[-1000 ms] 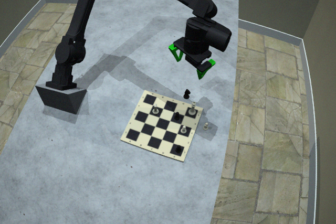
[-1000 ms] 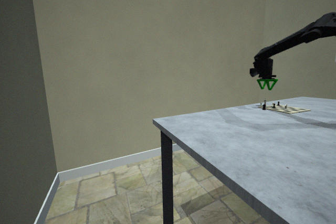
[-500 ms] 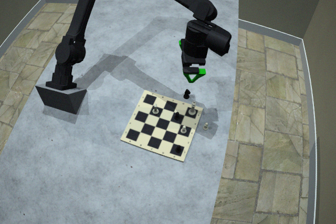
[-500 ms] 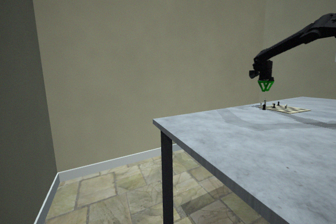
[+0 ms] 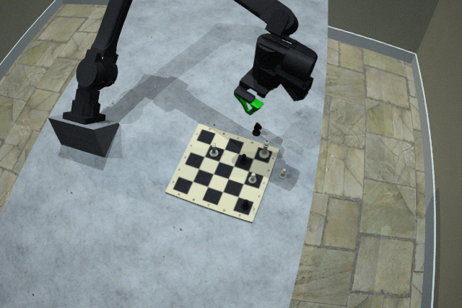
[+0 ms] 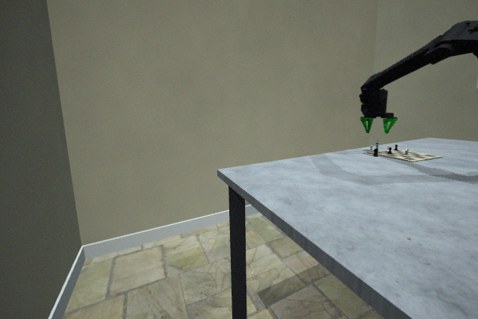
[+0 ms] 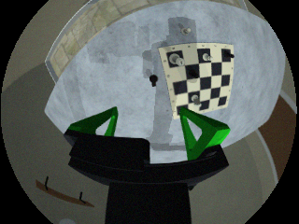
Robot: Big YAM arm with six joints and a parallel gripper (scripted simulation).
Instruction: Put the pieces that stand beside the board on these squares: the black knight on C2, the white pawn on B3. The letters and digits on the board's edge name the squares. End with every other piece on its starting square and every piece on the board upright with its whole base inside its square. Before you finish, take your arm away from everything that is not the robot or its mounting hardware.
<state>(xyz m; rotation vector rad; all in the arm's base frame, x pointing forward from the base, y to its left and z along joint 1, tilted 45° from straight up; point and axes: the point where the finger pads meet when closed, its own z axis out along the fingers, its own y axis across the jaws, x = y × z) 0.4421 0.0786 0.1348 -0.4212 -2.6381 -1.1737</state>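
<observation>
Right now the black knight is 1 cm ahead of my hand, 1 cm to the right of it and 11 cm below it. From my hand the other things lie so: tall white piece: 4 cm ahead, 7 cm to the right, 9 cm below; then chessboard: 4 cm behind, 14 cm to the right, 12 cm below.
</observation>
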